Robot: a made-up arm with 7 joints. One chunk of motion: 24 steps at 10 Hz.
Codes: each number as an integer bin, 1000 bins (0 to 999) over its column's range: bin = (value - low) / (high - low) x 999, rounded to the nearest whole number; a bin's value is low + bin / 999 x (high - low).
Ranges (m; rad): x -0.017..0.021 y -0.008..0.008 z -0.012..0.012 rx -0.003..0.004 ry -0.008..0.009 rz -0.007..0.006
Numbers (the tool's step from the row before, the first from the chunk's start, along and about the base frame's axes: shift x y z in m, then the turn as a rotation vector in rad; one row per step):
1: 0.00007 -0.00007 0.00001 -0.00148 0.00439 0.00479
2: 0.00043 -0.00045 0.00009 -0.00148 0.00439 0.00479
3: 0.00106 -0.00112 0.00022 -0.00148 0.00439 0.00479
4: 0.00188 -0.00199 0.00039 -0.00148 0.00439 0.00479
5: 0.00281 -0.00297 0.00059 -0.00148 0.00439 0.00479
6: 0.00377 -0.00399 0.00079 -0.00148 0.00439 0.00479
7: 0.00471 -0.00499 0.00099 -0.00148 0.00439 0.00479
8: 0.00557 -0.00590 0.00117 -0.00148 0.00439 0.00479
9: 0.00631 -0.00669 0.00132 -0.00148 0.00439 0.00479
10: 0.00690 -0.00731 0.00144 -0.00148 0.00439 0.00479
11: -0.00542 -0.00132 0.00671 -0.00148 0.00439 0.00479
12: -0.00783 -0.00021 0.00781 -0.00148 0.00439 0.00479
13: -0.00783 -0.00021 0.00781 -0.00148 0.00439 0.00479
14: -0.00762 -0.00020 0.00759 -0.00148 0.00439 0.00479
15: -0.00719 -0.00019 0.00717 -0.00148 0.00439 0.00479
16: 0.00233 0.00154 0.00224 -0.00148 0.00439 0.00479
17: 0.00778 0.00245 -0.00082 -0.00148 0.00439 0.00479
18: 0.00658 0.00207 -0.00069 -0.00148 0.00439 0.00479
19: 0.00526 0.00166 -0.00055 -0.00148 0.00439 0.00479
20: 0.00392 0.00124 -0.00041 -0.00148 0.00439 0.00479
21: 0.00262 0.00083 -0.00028 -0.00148 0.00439 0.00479
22: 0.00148 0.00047 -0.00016 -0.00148 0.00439 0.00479
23: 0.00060 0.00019 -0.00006 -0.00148 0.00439 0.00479
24: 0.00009 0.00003 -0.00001 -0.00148 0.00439 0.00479
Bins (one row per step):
1: 449 495 500 217 728 906
2: 458 471 503 217 728 906
3: 475 430 509 217 728 906
4: 496 375 516 217 728 906
5: 521 314 524 217 728 906
6: 546 250 532 217 728 906
7: 571 188 541 217 728 906
8: 593 131 548 217 728 906
9: 613 82 554 217 728 906
10: 628 43 559 217 728 906
11: 304 417 779 217 728 906
12: 241 486 825 217 728 906
13: 241 486 825 217 728 906
14: 247 487 815 217 728 906
15: 258 488 798 217 728 906
16: 508 596 593 217 728 906
17: 651 652 465 217 728 906
18: 620 629 471 217 728 906
19: 585 603 477 217 728 906
20: 550 577 482 217 728 906
21: 516 551 488 217 728 906
22: 486 529 493 217 728 906
23: 463 511 497 217 728 906
24: 449 501 499 217 728 906

